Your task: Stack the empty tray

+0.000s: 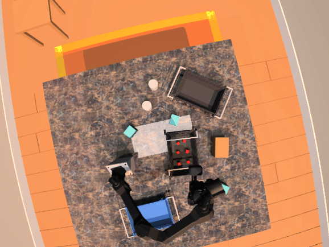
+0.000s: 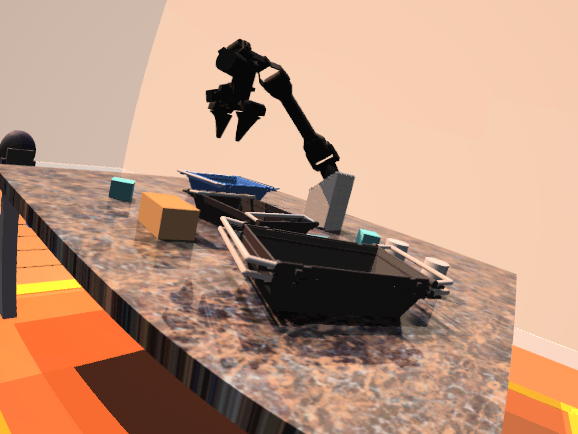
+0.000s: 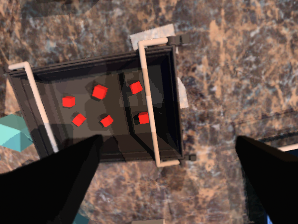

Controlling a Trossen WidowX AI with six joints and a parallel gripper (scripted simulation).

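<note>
Right now the blue tray is 310 mm behind my gripper tip, 200 mm to the right of it and 150 mm below it. The rest, counted from my gripper tip: orange block: 230 mm ahead, 80 mm to the left, 170 mm below.
</note>
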